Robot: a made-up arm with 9 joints. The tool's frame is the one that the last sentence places.
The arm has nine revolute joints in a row. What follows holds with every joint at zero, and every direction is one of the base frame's.
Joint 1 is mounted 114.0 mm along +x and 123.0 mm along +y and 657.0 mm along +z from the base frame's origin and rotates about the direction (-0.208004, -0.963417, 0.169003).
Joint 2 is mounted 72.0 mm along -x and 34.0 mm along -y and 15.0 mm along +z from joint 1 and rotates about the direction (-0.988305, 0.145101, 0.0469).
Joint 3 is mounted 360.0 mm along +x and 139.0 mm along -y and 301.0 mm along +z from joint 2 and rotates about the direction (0.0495, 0.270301, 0.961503).
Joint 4 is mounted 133.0 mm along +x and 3.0 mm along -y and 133.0 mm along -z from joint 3 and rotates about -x.
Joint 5 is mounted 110.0 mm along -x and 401.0 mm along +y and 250.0 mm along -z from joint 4 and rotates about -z.
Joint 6 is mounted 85.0 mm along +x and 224.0 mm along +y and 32.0 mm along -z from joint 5 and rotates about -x.
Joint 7 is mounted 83.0 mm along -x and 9.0 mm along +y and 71.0 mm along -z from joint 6 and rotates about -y.
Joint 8 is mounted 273.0 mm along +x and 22.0 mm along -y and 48.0 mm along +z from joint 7 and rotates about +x.
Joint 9 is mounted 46.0 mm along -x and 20.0 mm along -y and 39.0 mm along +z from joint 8 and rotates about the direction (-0.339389, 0.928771, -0.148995).
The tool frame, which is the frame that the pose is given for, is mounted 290.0 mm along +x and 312.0 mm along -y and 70.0 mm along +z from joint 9; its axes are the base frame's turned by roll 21.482, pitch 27.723 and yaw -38.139 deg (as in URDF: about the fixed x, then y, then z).
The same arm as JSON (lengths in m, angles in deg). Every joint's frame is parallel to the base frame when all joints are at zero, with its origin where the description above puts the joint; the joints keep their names.
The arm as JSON. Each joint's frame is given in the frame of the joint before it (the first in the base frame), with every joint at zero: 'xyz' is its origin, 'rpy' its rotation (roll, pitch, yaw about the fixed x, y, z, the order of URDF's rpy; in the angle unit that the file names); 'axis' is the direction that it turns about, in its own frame. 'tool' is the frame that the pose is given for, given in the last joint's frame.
{
  "units": {
    "length": "m",
    "angle": "deg"
  },
  "joints": [
    {
      "name": "joint 1",
      "type": "revolute",
      "origin": {
        "xyz": [
          0.114,
          0.123,
          0.657
        ],
        "rpy": [
          0.0,
          0.0,
          0.0
        ]
      },
      "axis": [
        -0.208004,
        -0.963417,
        0.169003
      ]
    },
    {
      "name": "joint 2",
      "type": "revolute",
      "origin": {
        "xyz": [
          -0.072,
          -0.034,
          0.015
        ],
        "rpy": [
          0.0,
          0.0,
          0.0
        ]
      },
      "axis": [
        -0.988305,
        0.145101,
        0.0469
      ]
    },
    {
      "name": "joint 3",
      "type": "revolute",
      "origin": {
        "xyz": [
          0.36,
          -0.139,
          0.301
        ],
        "rpy": [
          0.0,
          0.0,
          0.0
        ]
      },
      "axis": [
        0.0495,
        0.270301,
        0.961503
      ]
    },
    {
      "name": "joint 4",
      "type": "revolute",
      "origin": {
        "xyz": [
          0.133,
          -0.003,
          -0.133
        ],
        "rpy": [
          0.0,
          0.0,
          0.0
        ]
      },
      "axis": "-x"
    },
    {
      "name": "joint 5",
      "type": "revolute",
      "origin": {
        "xyz": [
          -0.11,
          0.401,
          -0.25
        ],
        "rpy": [
          0.0,
          0.0,
          0.0
        ]
      },
      "axis": "-z"
    },
    {
      "name": "joint 6",
      "type": "revolute",
      "origin": {
        "xyz": [
          0.085,
          0.224,
          -0.032
        ],
        "rpy": [
          0.0,
          0.0,
          0.0
        ]
      },
      "axis": "-x"
    },
    {
      "name": "joint 7",
      "type": "revolute",
      "origin": {
        "xyz": [
          -0.083,
          0.009,
          -0.071
        ],
        "rpy": [
          0.0,
          0.0,
          0.0
        ]
      },
      "axis": "-y"
    },
    {
      "name": "joint 8",
      "type": "revolute",
      "origin": {
        "xyz": [
          0.273,
          -0.022,
          0.048
        ],
        "rpy": [
          0.0,
          0.0,
          0.0
        ]
      },
      "axis": "+x"
    },
    {
      "name": "joint 9",
      "type": "revolute",
      "origin": {
        "xyz": [
          -0.046,
          -0.02,
          0.039
        ],
        "rpy": [
          0.0,
          0.0,
          0.0
        ]
      },
      "axis": [
        -0.339389,
        0.928771,
        -0.148995
      ]
    }
  ],
  "tool": {
    "origin": {
      "xyz": [
        0.29,
        -0.312,
        0.07
      ],
      "rpy": [
        21.48,
        27.72,
        -38.14
      ]
    }
  }
}

